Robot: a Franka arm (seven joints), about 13 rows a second.
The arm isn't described. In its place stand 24 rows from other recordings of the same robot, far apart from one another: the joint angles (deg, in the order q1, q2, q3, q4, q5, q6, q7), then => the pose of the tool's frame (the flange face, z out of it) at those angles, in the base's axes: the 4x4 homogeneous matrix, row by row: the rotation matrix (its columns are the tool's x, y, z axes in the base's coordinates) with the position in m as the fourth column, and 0 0 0 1 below.
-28.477 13.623 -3.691 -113.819 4.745 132.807 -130.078 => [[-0.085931, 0.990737, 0.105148, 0.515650], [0.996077, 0.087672, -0.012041, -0.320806], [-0.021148, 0.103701, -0.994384, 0.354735], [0, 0, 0, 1]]
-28.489 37.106 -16.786 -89.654 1.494 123.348 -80.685 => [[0.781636, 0.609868, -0.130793, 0.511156], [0.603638, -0.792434, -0.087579, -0.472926], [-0.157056, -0.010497, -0.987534, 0.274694], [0, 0, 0, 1]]
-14.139 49.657 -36.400 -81.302 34.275 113.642 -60.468 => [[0.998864, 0.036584, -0.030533, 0.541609], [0.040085, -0.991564, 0.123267, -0.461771], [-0.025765, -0.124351, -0.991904, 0.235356], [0, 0, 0, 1]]
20.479 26.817 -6.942 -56.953 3.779 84.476 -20.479 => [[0.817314, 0.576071, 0.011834, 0.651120], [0.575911, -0.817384, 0.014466, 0.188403], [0.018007, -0.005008, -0.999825, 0.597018], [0, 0, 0, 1]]
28.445 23.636 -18.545 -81.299 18.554 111.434 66.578 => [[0.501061, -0.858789, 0.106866, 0.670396], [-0.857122, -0.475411, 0.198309, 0.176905], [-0.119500, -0.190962, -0.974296, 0.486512], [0, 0, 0, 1]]
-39.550 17.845 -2.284 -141.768 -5.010 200.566 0.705 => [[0.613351, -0.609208, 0.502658, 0.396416], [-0.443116, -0.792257, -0.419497, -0.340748], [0.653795, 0.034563, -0.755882, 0.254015], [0, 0, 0, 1]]
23.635 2.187 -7.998 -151.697 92.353 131.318 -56.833 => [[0.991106, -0.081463, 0.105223, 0.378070], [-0.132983, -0.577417, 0.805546, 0.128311], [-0.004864, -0.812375, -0.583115, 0.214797], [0, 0, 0, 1]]
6.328 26.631 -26.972 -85.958 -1.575 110.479 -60.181 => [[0.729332, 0.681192, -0.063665, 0.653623], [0.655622, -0.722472, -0.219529, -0.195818], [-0.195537, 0.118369, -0.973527, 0.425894], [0, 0, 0, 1]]
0.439 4.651 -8.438 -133.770 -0.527 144.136 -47.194 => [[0.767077, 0.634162, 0.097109, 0.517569], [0.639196, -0.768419, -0.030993, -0.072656], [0.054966, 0.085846, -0.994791, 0.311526], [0, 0, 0, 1]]
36.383 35.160 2.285 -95.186 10.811 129.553 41.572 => [[0.977047, -0.184084, -0.107200, 0.531599], [-0.169979, -0.977030, 0.128529, 0.427831], [-0.128398, -0.107358, -0.985895, 0.250653], [0, 0, 0, 1]]
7.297 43.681 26.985 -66.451 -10.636 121.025 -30.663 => [[0.474136, 0.867223, 0.152050, 0.698015], [0.831219, -0.497838, 0.247453, 0.328471], [0.290293, 0.009060, -0.956895, 0.400032], [0, 0, 0, 1]]
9.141 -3.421 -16.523 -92.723 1.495 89.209 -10.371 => [[0.998593, 0.053002, 0.001457, 0.530337], [0.052890, -0.997665, 0.043217, -0.070719], [0.003745, -0.043079, -0.999065, 0.632115], [0, 0, 0, 1]]
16.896 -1.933 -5.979 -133.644 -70.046 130.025 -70.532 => [[-0.443914, 0.782563, 0.436504, 0.504583], [0.450005, 0.615942, -0.646615, 0.072995], [-0.774878, -0.090613, -0.625582, 0.360429], [0, 0, 0, 1]]
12.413 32.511 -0.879 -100.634 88.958 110.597 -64.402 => [[0.921476, 0.385064, 0.051070, 0.635118], [0.055157, -0.259854, 0.964071, 0.201317], [0.384500, -0.885552, -0.260688, 0.269211], [0, 0, 0, 1]]
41.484 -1.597 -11.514 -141.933 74.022 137.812 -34.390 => [[0.996832, 0.069654, -0.038397, 0.403129], [0.075670, -0.681846, 0.727571, 0.240101], [0.024497, -0.728172, -0.684957, 0.300311], [0, 0, 0, 1]]
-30.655 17.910 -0.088 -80.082 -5.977 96.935 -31.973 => [[0.996951, 0.037756, -0.068284, 0.556650], [0.032236, -0.996257, -0.080204, -0.342497], [-0.071056, 0.077758, -0.994437, 0.528540], [0, 0, 0, 1]]
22.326 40.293 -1.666 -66.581 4.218 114.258 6.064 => [[0.965719, 0.238109, 0.103395, 0.706998], [0.229115, -0.969069, 0.091714, 0.278232], [0.122035, -0.064881, -0.990403, 0.393580], [0, 0, 0, 1]]
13.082 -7.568 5.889 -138.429 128.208 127.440 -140.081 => [[0.061047, 0.841569, 0.536688, 0.464104], [0.002900, -0.537838, 0.843043, 0.186086], [0.998131, -0.049909, -0.035274, 0.394049], [0, 0, 0, 1]]
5.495 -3.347 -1.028 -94.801 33.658 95.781 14.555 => [[0.978778, -0.201665, 0.036399, 0.540271], [-0.187436, -0.809213, 0.556814, 0.096153], [-0.082835, -0.551820, -0.829839, 0.642358], [0, 0, 0, 1]]
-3.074 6.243 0.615 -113.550 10.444 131.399 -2.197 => [[0.972407, -0.095026, 0.213061, 0.598133], [-0.124216, -0.983955, 0.128072, -0.021836], [0.197473, -0.151004, -0.968609, 0.432170], [0, 0, 0, 1]]
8.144 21.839 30.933 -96.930 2.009 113.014 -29.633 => [[0.407509, 0.896364, -0.174551, 0.519788], [0.910931, -0.385529, 0.146878, 0.381586], [0.064361, -0.218858, -0.973632, 0.399420], [0, 0, 0, 1]]
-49.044 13.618 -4.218 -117.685 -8.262 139.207 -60.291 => [[0.973889, 0.227002, -0.003229, 0.359189], [0.222701, -0.958005, -0.180639, -0.479866], [-0.044099, 0.175203, -0.983544, 0.335735], [0, 0, 0, 1]]
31.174 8.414 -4.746 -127.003 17.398 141.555 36.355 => [[0.921968, -0.385528, 0.036647, 0.497181], [-0.384140, -0.898425, 0.212762, 0.246696], [-0.049101, -0.210238, -0.976417, 0.321170], [0, 0, 0, 1]]
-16.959 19.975 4.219 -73.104 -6.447 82.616 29.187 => [[0.728359, -0.656773, -0.195300, 0.619777], [-0.675498, -0.736050, -0.043973, -0.161967], [-0.114870, 0.163953, -0.979757, 0.543262], [0, 0, 0, 1]]
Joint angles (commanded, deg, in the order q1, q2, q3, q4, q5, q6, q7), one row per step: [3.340 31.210 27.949 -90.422 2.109 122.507 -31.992]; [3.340 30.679 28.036 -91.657 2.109 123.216 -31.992]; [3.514 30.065 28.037 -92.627 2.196 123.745 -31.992]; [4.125 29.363 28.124 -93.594 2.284 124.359 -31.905]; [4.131 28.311 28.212 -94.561 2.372 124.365 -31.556]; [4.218 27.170 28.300 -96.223 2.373 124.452 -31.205]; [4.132 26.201 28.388 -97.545 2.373 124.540 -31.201]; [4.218 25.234 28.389 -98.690 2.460 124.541 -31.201]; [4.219 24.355 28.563 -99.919 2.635 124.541 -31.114]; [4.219 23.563 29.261 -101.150 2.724 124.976 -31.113]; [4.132 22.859 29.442 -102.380 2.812 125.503 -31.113]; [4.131 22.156 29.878 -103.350 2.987 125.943 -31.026]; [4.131 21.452 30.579 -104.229 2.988 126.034 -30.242]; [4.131 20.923 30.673 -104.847 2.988 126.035 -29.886]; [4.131 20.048 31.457 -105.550 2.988 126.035 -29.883]
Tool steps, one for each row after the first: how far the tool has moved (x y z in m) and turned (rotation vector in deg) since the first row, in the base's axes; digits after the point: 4 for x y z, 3 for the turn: [-0.0046 0.0011 -0.0027 -0.177 -0.077 0.180]; [-0.0091 0.0031 -0.0028 -0.290 -0.268 0.401]; [-0.0164 0.0104 -0.0017 -0.321 -0.598 1.022]; [-0.0215 0.0111 0.0022 -0.621 -0.687 0.947]; [-0.0300 0.0122 0.0015 -1.276 -0.392 1.122]; [-0.0359 0.0115 0.0016 -1.768 -0.307 1.373]; [-0.0419 0.0117 0.0026 -2.198 -0.257 1.654]; [-0.0486 0.0125 0.0024 -2.552 0.022 1.891]; [-0.0573 0.0180 0.0028 -2.566 -0.049 2.620]; [-0.0626 0.0180 0.0014 -2.760 -0.114 2.767]; [-0.0688 0.0212 0.0024 -2.725 -0.259 3.070]; [-0.0767 0.0264 0.0039 -2.888 -0.113 3.106]; [-0.0802 0.0265 0.0044 -3.173 -0.041 2.962]; [-0.0882 0.0324 0.0088 -3.226 -0.339 3.813]
